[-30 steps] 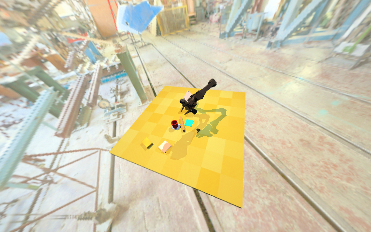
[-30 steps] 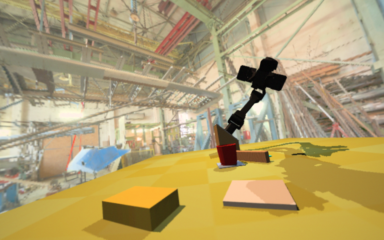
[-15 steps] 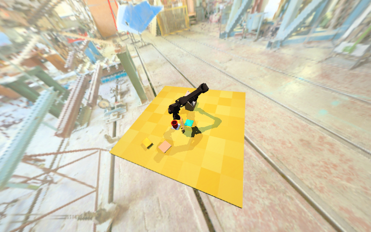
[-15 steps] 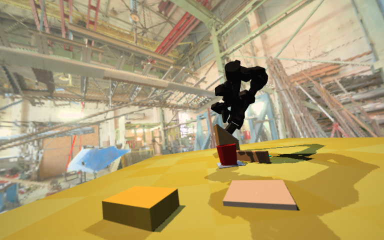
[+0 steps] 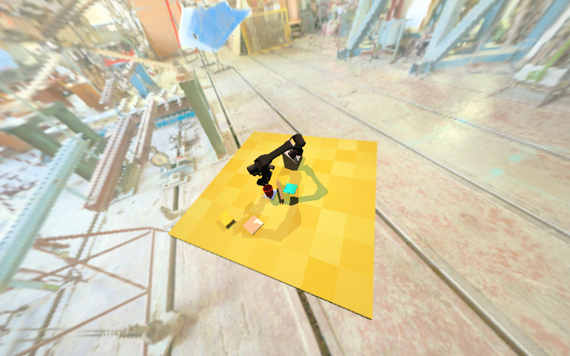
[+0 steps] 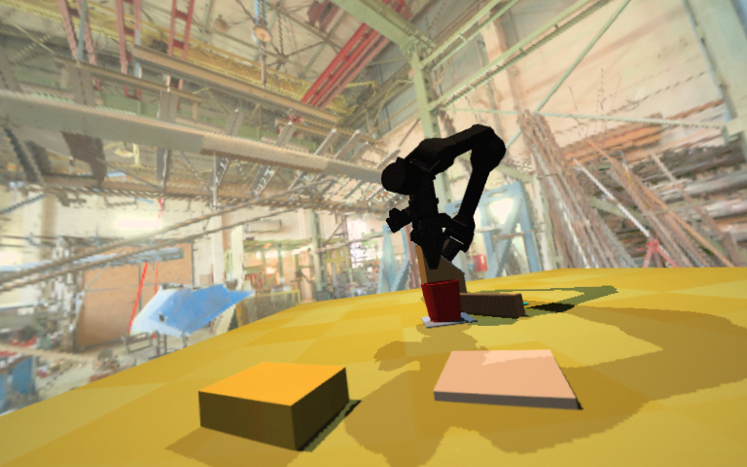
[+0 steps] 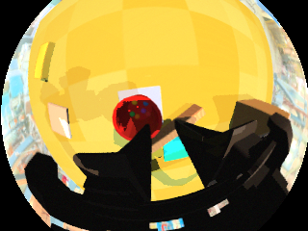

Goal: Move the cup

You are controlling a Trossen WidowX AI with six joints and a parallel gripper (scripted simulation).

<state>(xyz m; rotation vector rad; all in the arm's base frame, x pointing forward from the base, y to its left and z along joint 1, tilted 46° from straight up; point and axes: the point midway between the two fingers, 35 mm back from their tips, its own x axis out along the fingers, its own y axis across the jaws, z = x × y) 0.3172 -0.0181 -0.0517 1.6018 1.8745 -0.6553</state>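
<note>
Now: the red cup 30 mm ahead of my gripper tip and 60 mm below it. Also, from my gripper tip: pale pad (30 mm ahead, 10 mm to the left, 110 mm below); wooden bar (20 mm behind, 70 mm to the left, 90 mm below); cyan pad (70 mm behind, 130 mm to the left, 110 mm below).
</note>
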